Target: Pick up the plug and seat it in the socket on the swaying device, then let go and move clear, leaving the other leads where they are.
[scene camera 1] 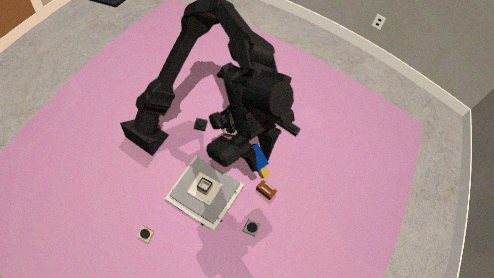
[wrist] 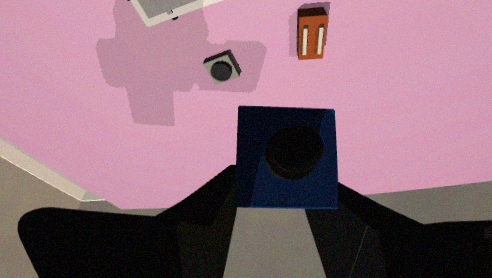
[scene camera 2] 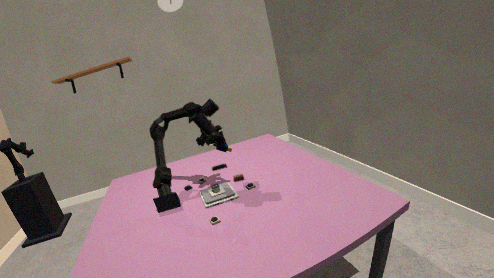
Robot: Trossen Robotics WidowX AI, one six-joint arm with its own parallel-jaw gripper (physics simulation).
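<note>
The plug, a blue block (scene camera 1: pixel 259 156) (scene camera 2: pixel 223 147) (wrist: pixel 247 192) with a yellow tip (scene camera 1: pixel 264 172) (scene camera 2: pixel 229 149), is in my gripper (scene camera 1: pixel 258 154) (scene camera 2: pixel 221 145) (wrist: pixel 270 175). The gripper is shut on it and holds it in the air, tilted, with the yellow tip pointing down and outward. In the wrist view a dark round part shows on the blue face. The device (scene camera 1: pixel 214 214) (scene camera 2: pixel 228 198) (wrist: pixel 161 7) has a grey plate that sits askew over a white base. The square dark-rimmed socket (scene camera 1: pixel 203 191) (scene camera 2: pixel 216 188) stands on its pale pad, apart from the plug.
An orange block (scene camera 1: pixel 266 190) (scene camera 2: pixel 238 177) (wrist: pixel 312 42) with two pale strips lies near the device. Small round-topped blocks are grey (scene camera 1: pixel 251 227) (scene camera 2: pixel 250 186) (wrist: pixel 221 70), cream (scene camera 1: pixel 145 234) (scene camera 2: pixel 214 220) and black (scene camera 1: pixel 200 124) (scene camera 2: pixel 188 188). A dark bar (scene camera 1: pixel 289 126) (scene camera 2: pixel 219 167) lies behind.
</note>
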